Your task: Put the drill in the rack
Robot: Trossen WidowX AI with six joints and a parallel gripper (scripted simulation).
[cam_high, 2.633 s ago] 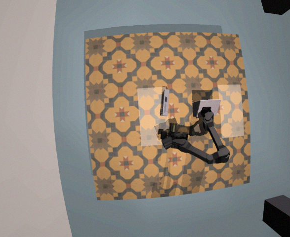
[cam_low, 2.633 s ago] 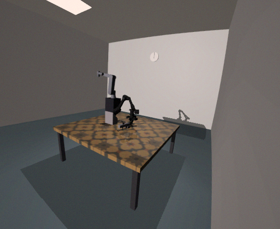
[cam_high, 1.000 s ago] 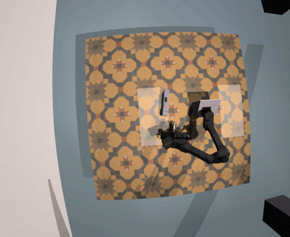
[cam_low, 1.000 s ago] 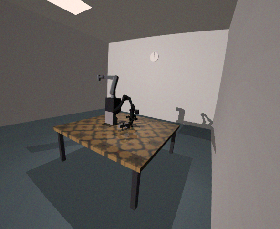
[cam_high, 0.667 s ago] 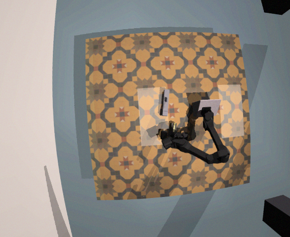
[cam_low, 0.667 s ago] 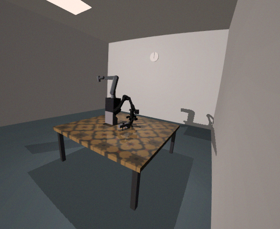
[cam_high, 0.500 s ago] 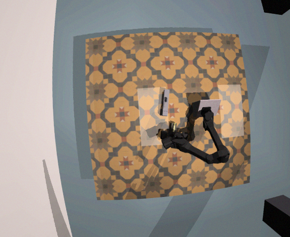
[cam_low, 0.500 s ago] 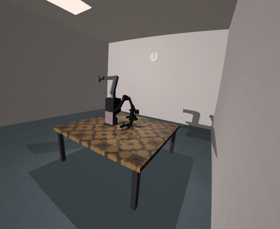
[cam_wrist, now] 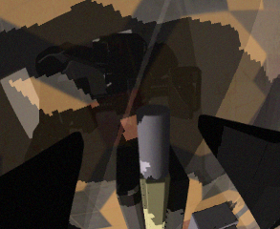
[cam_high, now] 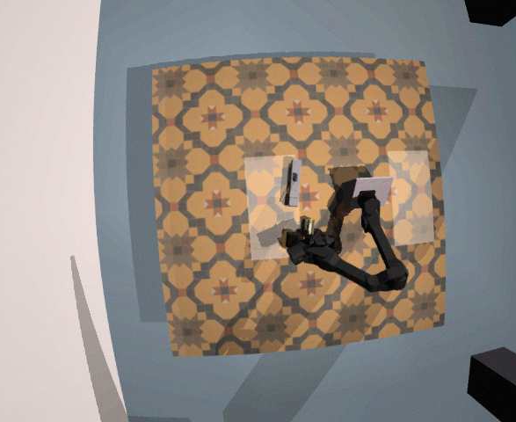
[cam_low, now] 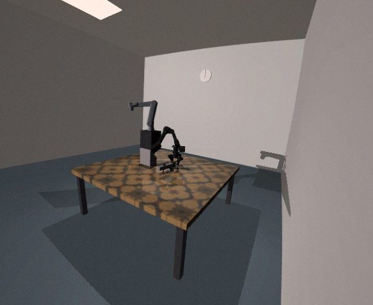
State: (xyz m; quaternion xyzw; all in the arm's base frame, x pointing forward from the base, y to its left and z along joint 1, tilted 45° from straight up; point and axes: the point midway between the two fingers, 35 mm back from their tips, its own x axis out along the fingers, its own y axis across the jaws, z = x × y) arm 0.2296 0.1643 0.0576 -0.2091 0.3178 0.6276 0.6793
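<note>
Right now the drill is 4 cm to the right of my gripper tip, 4 cm above it and 1 cm behind it. Round my gripper tip: pale grey fixture: 23 cm to the right, 4 cm ahead, 3 cm above; dark rack: 5 cm to the right, 1 cm behind, 1 cm above; dark key: 25 cm to the right, 5 cm above, 4 cm ahead.
</note>
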